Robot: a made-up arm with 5 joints.
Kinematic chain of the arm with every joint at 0, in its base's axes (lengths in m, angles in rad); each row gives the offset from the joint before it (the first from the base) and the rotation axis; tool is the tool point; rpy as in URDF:
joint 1: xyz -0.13 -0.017 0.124 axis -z
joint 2: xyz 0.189 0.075 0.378 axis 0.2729 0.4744 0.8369
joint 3: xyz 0.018 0 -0.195 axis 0.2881 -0.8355 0.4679
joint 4: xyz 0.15 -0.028 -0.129 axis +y
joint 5: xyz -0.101 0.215 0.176 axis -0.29 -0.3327 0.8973
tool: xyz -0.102 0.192 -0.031 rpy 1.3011 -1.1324 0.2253
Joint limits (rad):
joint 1: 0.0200..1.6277
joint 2: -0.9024..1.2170
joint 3: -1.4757..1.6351
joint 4: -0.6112..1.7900
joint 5: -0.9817..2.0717
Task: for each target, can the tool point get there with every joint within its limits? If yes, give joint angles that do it. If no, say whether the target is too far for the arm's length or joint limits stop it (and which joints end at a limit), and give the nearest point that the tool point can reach.
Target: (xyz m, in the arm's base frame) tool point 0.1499 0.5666 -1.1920
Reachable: no: too far | nearest point 0.0853 0.2422 -0.2147 | short by 1.032 m
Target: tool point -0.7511 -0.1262 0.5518
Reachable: no: joint limits stop it (at a limit: joint 1, joint 2, joint 3, joint 4) | nearest point -0.4306 0.0031 0.4783 | short by 0.353 m
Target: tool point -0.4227 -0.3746 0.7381
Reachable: no: joint limits stop it (at a limit: joint 1, joint 2, joint 3) | nearest point -0.2872 -0.1214 0.6447 | short by 0.302 m
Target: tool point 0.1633 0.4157 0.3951
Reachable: yes | joints 0.2413 0.4481 -0.2709 0.6920 0.0142
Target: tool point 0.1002 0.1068 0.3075
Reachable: yes | joints 0.3963 0.1552 -0.9232 0.4145 1.5822
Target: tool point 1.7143 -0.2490 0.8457
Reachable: no: too far | nearest point 0.6512 -0.1153 0.4545 | short by 1.141 m
